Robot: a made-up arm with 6 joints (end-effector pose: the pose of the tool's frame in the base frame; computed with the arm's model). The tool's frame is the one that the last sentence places.
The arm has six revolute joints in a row. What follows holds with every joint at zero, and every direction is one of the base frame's. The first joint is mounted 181 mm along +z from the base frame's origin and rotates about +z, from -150 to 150 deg. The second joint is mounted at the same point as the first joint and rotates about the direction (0.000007, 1, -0.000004), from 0 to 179.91 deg. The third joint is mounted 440 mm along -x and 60 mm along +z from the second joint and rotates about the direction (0.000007, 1, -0.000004), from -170 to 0 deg. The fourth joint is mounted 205 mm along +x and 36 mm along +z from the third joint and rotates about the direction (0.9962, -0.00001, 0.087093), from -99.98 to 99.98 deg. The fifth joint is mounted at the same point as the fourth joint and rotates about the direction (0.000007, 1, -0.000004), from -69.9 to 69.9 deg. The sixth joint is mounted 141 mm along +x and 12 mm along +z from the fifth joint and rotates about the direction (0.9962, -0.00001, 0.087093), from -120 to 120 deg. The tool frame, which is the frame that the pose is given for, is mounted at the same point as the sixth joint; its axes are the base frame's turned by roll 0, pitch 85 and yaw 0 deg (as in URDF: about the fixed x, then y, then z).
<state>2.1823 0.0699 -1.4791 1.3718 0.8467 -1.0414</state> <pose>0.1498 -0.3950 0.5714 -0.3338 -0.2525 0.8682 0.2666</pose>
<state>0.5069 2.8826 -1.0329 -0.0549 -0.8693 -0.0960</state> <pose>0.4405 0.2514 -0.0817 -0.3025 0.8932 0.0814 0.3224</pose>
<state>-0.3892 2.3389 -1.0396 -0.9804 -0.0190 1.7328</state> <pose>0.4536 -0.1839 0.1359 0.5299 0.8279 0.0408 0.1792</pose>
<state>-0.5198 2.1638 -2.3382 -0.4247 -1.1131 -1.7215</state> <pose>0.4791 -0.2140 0.7112 -0.2169 -0.0326 -0.9082 0.3565</pose>
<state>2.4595 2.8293 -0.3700 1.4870 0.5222 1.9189</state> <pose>-0.2065 0.0767 0.0209 0.4909 0.7386 -0.3140 0.3390</pose>
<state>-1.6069 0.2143 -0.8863 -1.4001 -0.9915 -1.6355</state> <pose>0.1250 0.2322 0.5571 0.5043 0.0759 0.7406 0.4376</pose>
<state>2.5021 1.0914 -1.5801 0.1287 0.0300 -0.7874</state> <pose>-0.1091 0.0804 0.8003 -0.4901 -0.0064 0.6949 0.5261</pose>
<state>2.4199 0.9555 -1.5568 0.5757 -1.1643 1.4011</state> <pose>0.1083 -0.0011 0.8404 -0.2774 -0.0006 -0.8458 0.4557</pose>
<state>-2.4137 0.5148 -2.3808 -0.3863 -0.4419 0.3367</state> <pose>0.4235 0.3470 0.7335 -0.3868 -0.0708 -0.8722 0.2910</pose>
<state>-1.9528 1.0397 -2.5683 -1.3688 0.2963 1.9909</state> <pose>0.0353 0.1972 0.9326 0.0475 -0.1368 -0.6083 0.7804</pose>
